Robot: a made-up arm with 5 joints.
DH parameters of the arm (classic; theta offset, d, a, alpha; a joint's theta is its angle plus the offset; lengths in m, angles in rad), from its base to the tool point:
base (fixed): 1.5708 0.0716 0 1.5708
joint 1: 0 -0.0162 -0.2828 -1.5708
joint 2: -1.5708 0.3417 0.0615 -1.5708
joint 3: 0 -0.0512 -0.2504 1.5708
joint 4: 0 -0.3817 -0.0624 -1.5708
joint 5: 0 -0.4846 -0.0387 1.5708
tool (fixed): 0 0.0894 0 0
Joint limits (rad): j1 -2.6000..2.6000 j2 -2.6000..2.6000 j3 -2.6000..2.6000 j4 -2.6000..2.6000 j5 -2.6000..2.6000
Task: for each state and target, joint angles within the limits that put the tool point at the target. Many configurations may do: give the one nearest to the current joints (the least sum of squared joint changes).
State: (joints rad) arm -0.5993 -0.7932 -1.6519 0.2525 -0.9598
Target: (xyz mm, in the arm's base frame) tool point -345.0 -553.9 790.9
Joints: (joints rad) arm -0.7962 -1.1324 -1.5804 0.3370 -0.9045
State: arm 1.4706 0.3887 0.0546 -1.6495 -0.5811
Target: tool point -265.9 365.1 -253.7
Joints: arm 1.4258 0.3678 -0.7776 -1.5873 -0.6176
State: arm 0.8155 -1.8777 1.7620 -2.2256 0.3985
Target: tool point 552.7 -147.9 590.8
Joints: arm 0.2264 -2.1483 0.8036 -2.3395 0.3124
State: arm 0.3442 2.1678 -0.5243 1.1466 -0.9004
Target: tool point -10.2 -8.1 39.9
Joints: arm 0.1715 2.0859 0.2202 1.6831 -0.5466
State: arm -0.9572 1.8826 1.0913 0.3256 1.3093
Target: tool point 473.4 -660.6 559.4
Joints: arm -0.1208 1.4608 0.9796 -0.1322 1.3915
